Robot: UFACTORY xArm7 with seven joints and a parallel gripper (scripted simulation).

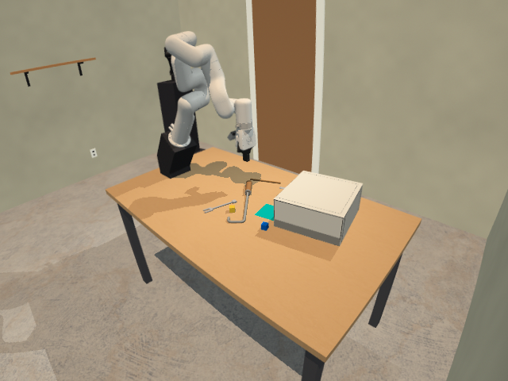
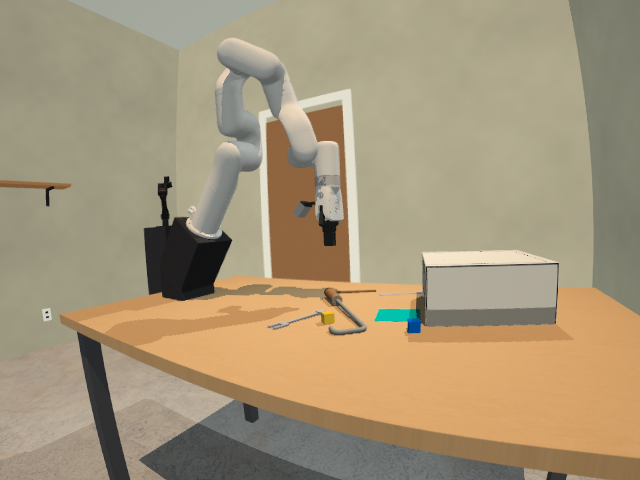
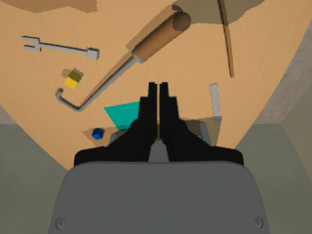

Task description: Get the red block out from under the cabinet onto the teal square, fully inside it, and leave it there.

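The thin wooden stick is 2 cm ahead of my hand, 13 cm to the left of it and 19 cm below it. Round my hand: grey fork-like tool 2 cm behind, 20 cm to the right, 19 cm below; then yellow block 5 cm ahead, 20 cm to the right, 18 cm below; then grey rod 20 cm ahead, 12 cm to the left, 19 cm below.
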